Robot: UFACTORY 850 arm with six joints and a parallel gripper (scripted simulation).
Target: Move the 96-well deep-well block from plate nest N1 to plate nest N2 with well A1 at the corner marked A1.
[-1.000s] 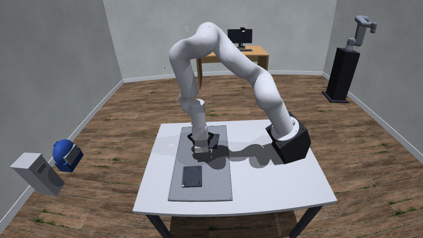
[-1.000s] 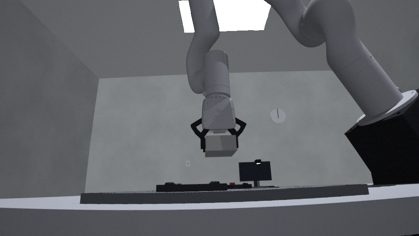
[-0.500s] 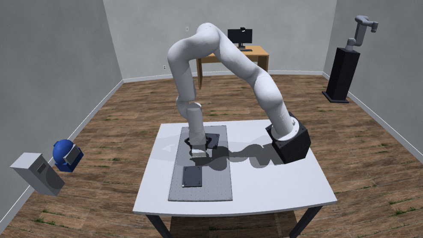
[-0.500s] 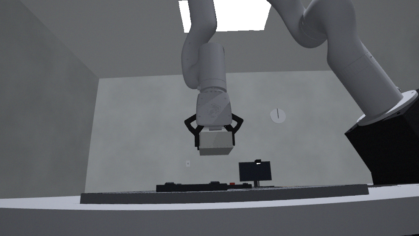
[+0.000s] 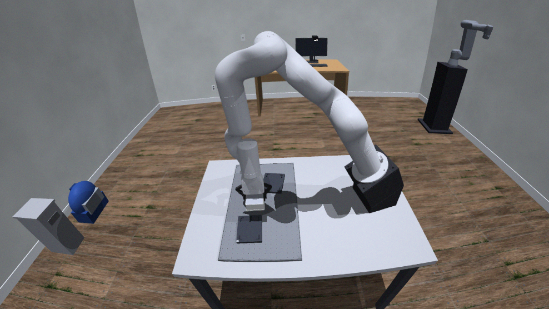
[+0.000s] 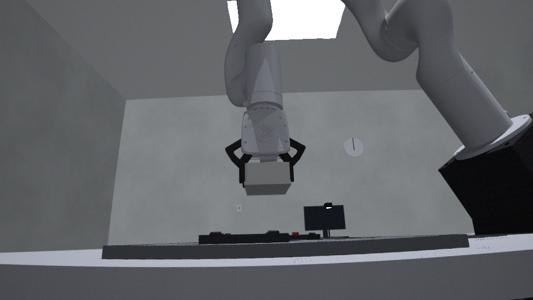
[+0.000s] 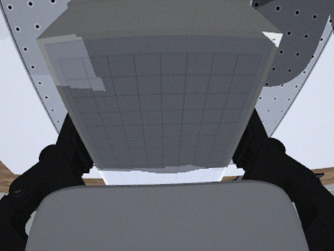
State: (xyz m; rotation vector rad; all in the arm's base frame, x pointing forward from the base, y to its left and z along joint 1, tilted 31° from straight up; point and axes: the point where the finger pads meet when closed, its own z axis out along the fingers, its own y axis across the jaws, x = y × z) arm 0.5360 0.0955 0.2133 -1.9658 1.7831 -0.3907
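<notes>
My gripper is now 11 cm above the dark plate nest N2, 10 cm to the right of it and 2 cm short of it. Also, from my hand: grey 96-well deep-well block: right at my hand; then plate nest N1: 24 cm to the right, 11 cm below, 6 cm behind.
</notes>
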